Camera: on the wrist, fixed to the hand. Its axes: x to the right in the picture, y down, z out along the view.
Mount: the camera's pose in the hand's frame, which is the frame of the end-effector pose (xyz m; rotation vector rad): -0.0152 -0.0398 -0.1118 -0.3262 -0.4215 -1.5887
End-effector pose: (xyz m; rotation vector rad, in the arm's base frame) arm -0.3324 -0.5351 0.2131 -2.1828 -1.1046 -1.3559
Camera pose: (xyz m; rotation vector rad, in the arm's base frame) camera -0.4336 -0.5873 0.2498 0.8940 1.9301 0.8903
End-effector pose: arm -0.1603 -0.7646 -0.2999 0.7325 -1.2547 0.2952
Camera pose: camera -0.0577 -0.7191 -0.3414 1.2995 -0.7273 -1.3724
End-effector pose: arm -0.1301 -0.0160 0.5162 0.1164 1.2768 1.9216
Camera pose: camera -0.1508 -0.1015 0.4351 -0.4987 0.3822 0.5966
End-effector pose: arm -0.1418 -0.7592 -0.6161 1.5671 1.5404 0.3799
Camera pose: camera -0.2530 -0.7385 -0.5771 -0.1153 1.7438 -0.5451
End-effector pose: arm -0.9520 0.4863 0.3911 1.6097 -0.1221 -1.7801
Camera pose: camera -0.8698 0.5671 0.3591 -0.7697 -1.2572 2.3953
